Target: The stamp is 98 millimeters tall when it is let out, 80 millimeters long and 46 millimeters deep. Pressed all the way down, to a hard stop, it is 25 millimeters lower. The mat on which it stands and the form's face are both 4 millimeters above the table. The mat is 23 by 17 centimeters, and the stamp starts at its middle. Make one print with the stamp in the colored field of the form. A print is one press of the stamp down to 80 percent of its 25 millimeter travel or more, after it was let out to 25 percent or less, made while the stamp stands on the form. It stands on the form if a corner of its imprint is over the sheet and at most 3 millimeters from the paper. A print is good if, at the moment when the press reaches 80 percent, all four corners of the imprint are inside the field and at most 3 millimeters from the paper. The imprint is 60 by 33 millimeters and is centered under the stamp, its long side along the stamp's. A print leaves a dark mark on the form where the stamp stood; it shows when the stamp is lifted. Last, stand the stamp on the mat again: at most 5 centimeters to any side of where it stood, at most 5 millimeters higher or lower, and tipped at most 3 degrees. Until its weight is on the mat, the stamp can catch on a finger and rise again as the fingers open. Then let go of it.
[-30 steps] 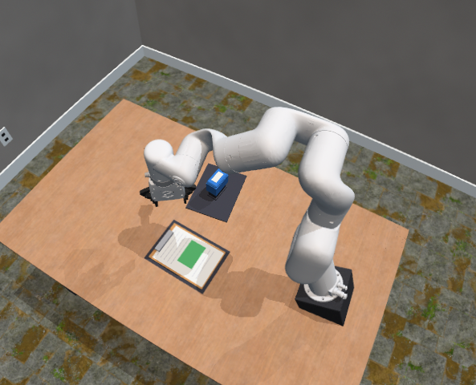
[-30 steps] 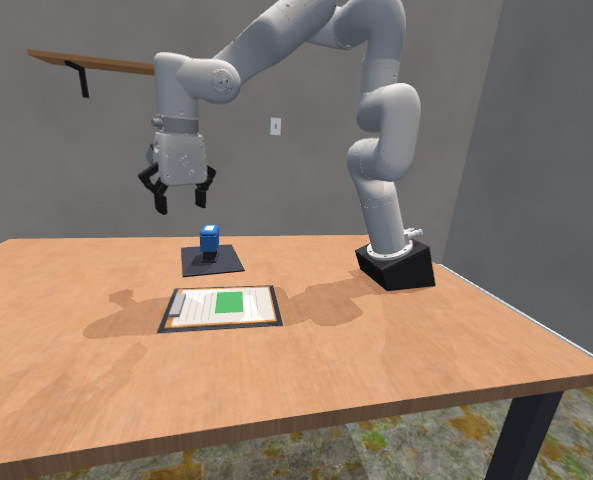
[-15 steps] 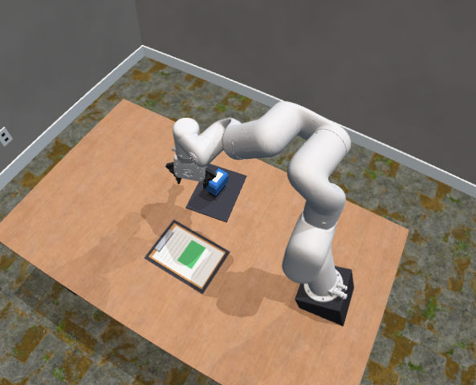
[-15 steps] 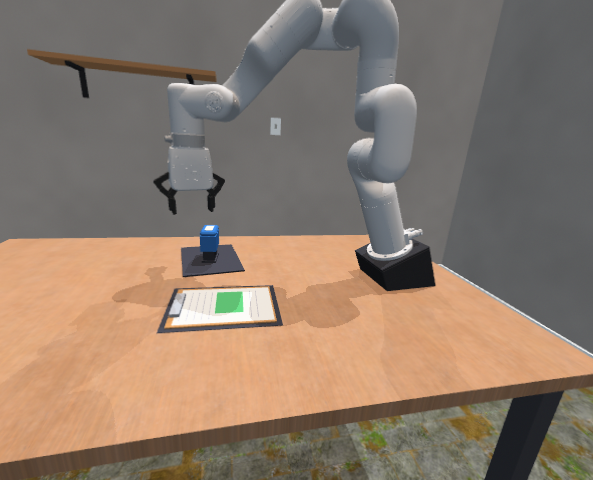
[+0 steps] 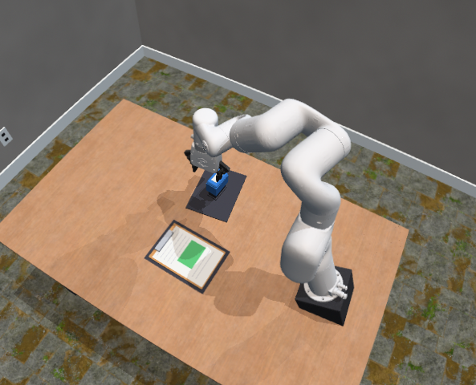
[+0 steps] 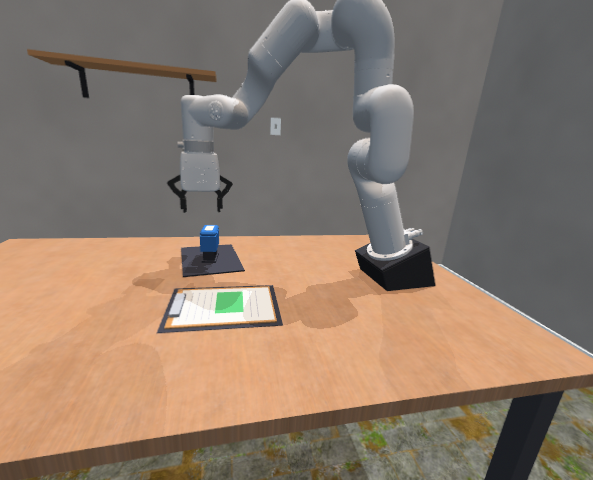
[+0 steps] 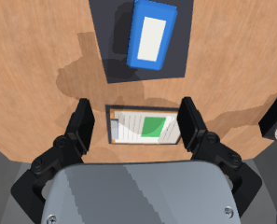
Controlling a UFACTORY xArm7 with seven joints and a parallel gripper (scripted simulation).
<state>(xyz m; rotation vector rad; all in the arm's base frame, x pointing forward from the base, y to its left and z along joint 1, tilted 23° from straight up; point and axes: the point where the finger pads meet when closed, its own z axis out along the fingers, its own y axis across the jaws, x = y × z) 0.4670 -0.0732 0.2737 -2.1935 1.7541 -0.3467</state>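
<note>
Now: the blue stamp 1 cm behind my hand, 5 cm to the right of it and 12 cm below it. Round my hand: dark mat: 1 cm behind, 5 cm to the right, 17 cm below; then form: 9 cm behind, 23 cm to the left, 17 cm below; then black stamp base: 1 cm behind, 5 cm to the right, 16 cm below.
</note>
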